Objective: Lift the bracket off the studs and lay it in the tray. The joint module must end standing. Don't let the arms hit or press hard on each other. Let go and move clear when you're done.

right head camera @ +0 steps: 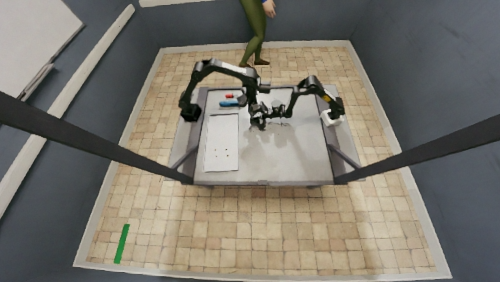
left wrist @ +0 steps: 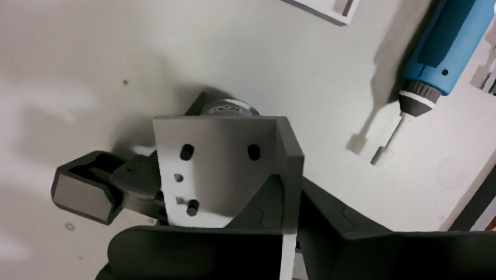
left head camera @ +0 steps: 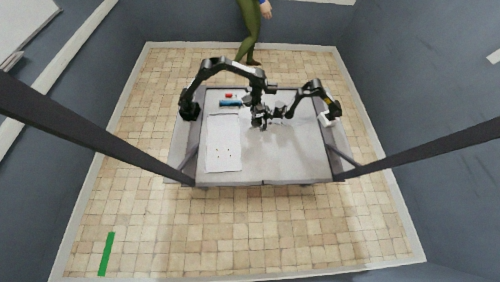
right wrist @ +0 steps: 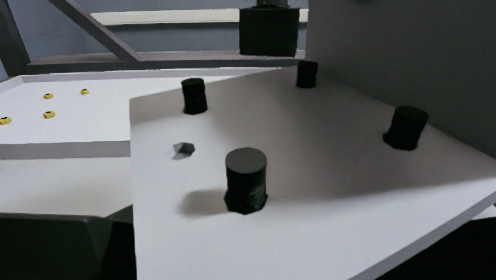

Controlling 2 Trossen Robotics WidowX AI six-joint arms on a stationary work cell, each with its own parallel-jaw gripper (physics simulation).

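Seen in the pictures: left gripper, fingertip midpoint: (left wrist: pixel 285 184) (left head camera: pixel 253 107); right gripper, fingertip midpoint: (right head camera: pixel 249 116) (left wrist: pixel 244 108) (left head camera: pixel 251 116); left arm's base, origin of the base link: (right head camera: pixel 189 108) (left head camera: pixel 188 107) (right wrist: pixel 271 8); right arm's base, origin of the base link: (right head camera: pixel 333 115) (left head camera: pixel 330 116).
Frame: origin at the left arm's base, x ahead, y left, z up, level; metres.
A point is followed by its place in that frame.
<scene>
The grey L-shaped bracket (left wrist: pixel 215 135) {z -0.008, x 0.428, y 0.044 m} (right wrist: pixel 310 165) {z -0.010, x 0.463, y 0.067 m} sits on the joint module, its flat plate with several black studs (right wrist: pixel 195 96) {z -0.005, x 0.446, y 0.037 m} standing up through it. The joint module (left wrist: pixel 230 108) {z -0.055, x 0.420, y 0.047 m} shows as a silver round rim beyond the plate's edge; the rest is hidden under the bracket. My left gripper (left wrist: pixel 285 184) {z 0.018, x 0.422, y 0.080 m} (left head camera: pixel 257 111) {z 0.018, x 0.422, y 0.080 m} is shut on the bracket's upright flange. My right gripper (right wrist: pixel 300 235) (left head camera: pixel 267 114) is shut on the joint module, low beneath the plate; the contact is hidden. The white tray (left head camera: pixel 223 127) {z -0.093, x 0.241, y -0.051 m} (right head camera: pixel 221 130) {z -0.092, x 0.239, y -0.074 m} (right wrist: pixel 65 150) {z -0.089, x 0.374, y -0.119 m} lies at the picture's left on the table.
Several yellow nuts (right wrist: pixel 48 114) {z -0.088, x 0.318, y -0.200 m} (left head camera: pixel 230 155) {z -0.087, x 0.337, y -0.240 m} are in the tray. A blue screwdriver (left wrist: pixel 445 55) {z -0.059, x 0.296, y 0.155 m} (left head camera: pixel 230 103) {z -0.064, x 0.246, y 0.138 m} and a red tool (left head camera: pixel 228 95) {z -0.073, x 0.210, y 0.216 m} (right head camera: pixel 229 95) {z -0.070, x 0.214, y 0.222 m} lie beyond the tray's upper end. The two arms meet closely at the module. A person (left head camera: pixel 250 25) stands behind the table.
</scene>
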